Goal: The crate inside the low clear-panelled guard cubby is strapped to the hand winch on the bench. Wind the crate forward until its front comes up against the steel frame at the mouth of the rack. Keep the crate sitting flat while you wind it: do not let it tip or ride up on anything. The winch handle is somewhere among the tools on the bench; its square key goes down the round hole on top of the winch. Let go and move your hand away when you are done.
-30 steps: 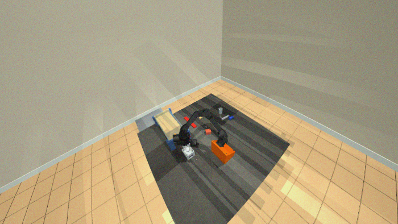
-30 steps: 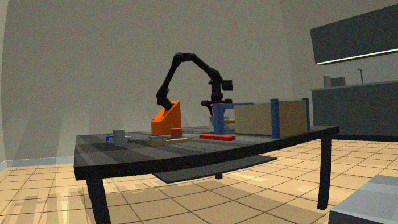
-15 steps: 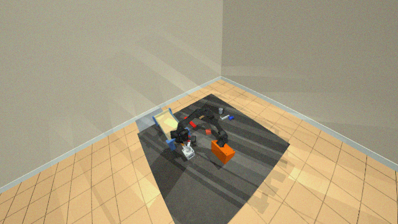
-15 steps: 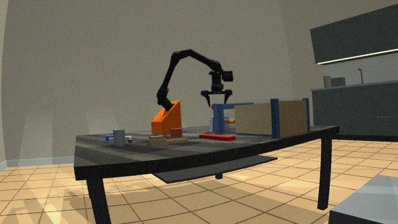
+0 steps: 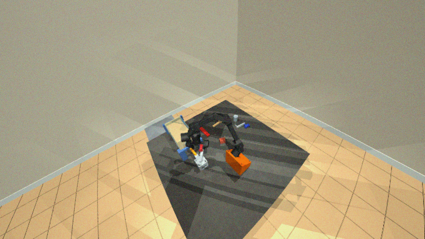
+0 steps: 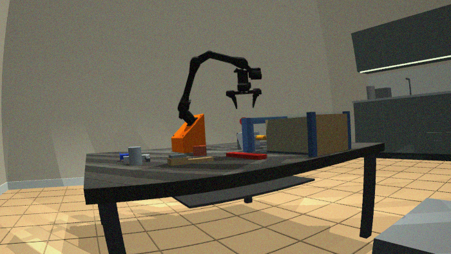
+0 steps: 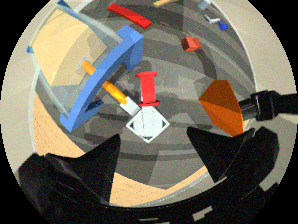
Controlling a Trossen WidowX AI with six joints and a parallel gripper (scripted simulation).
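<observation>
Now: gripper tip 50 mm past the grey winch, 20 mm to the right of it and 190 mm above it. From my gripper tip the other things lie so: wooden-handled tool: 310 mm ahead, 440 mm to the right, 200 mm below; then clear-panelled cubby: 370 mm ahead, 40 mm to the left, 100 mm below; then flat red bar: 330 mm ahead, 210 mm to the right, 210 mm below.
</observation>
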